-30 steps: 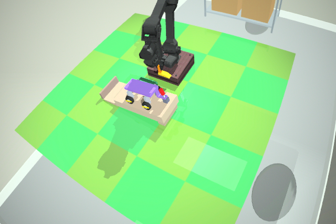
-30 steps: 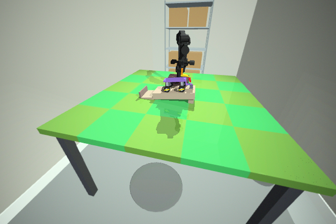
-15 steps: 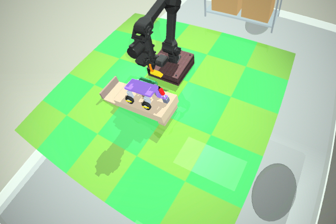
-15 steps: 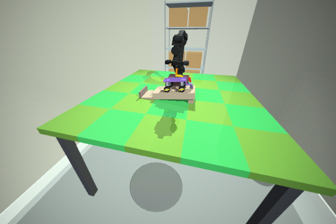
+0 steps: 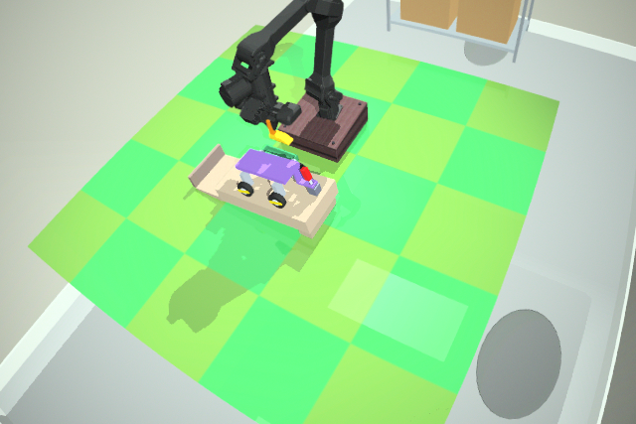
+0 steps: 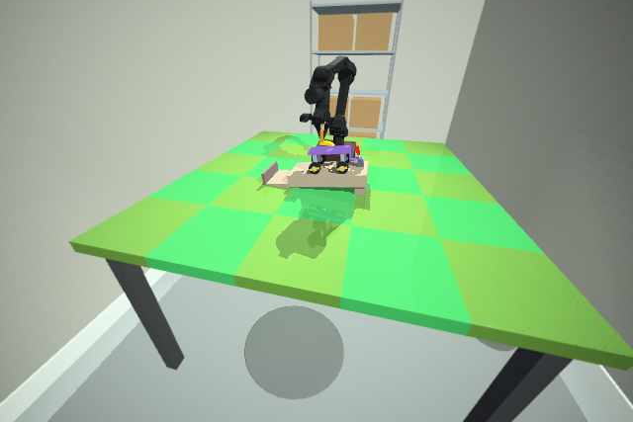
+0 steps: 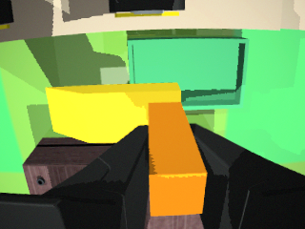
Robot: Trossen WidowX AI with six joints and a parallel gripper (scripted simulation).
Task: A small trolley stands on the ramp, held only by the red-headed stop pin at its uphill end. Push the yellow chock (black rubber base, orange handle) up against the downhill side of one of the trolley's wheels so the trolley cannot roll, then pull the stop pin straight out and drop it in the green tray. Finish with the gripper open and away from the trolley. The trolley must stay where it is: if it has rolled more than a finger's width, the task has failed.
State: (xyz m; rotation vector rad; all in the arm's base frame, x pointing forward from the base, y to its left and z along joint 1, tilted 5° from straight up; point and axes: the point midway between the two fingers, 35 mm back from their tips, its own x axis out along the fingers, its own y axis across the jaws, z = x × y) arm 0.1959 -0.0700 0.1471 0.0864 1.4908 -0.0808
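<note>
The stop pin is 160 mm to the left of my gripper tip, 110 mm ahead of it and 30 mm below it. From my gripper tip the other things lie so: raised end wall: 220 mm to the right, 140 mm below, 90 mm ahead; beige ramp: 120 mm below, 110 mm ahead, 40 mm to the left; purple trolley: 120 mm ahead, 50 mm to the left, 50 mm below.
</note>
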